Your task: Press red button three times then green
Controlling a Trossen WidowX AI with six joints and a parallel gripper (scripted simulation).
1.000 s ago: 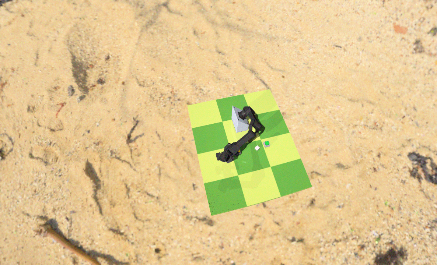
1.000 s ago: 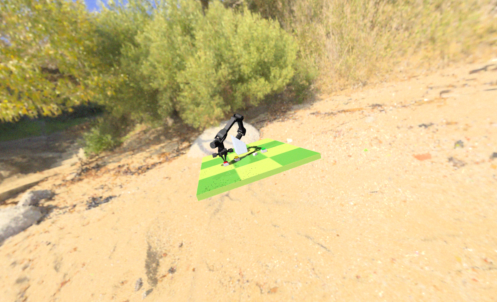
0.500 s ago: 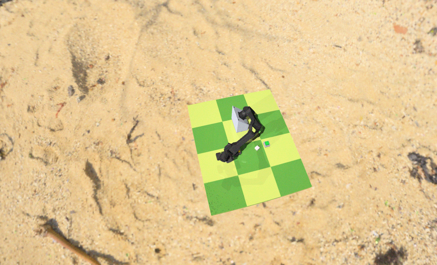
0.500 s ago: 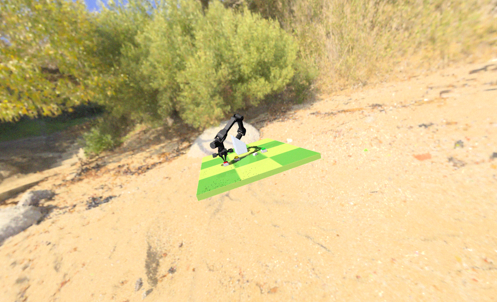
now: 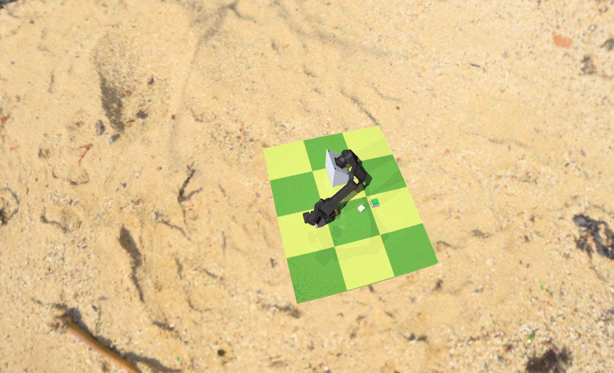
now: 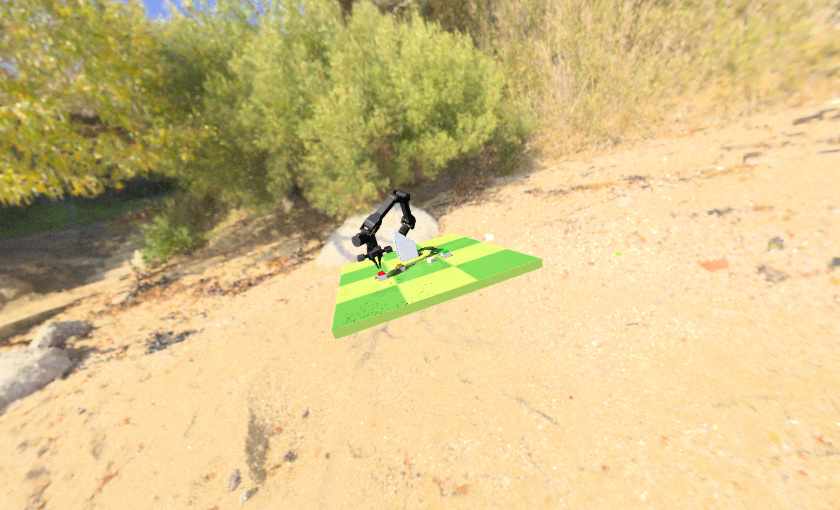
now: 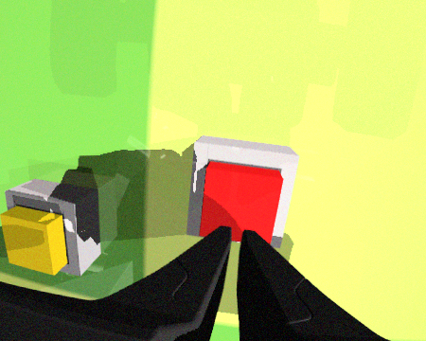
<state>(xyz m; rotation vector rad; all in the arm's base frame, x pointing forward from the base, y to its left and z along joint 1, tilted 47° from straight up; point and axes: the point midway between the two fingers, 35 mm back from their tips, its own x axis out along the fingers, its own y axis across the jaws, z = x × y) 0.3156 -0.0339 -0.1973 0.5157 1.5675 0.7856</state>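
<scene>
My gripper tip is 30 mm above the red button. The rest, counted from my gripper tip: yellow button 100 mm to the left, 50 mm behind, 30 mm below; green button 380 mm to the left, 90 mm behind, 30 mm below; small white block 280 mm to the left, 70 mm behind, 50 mm below.
</scene>
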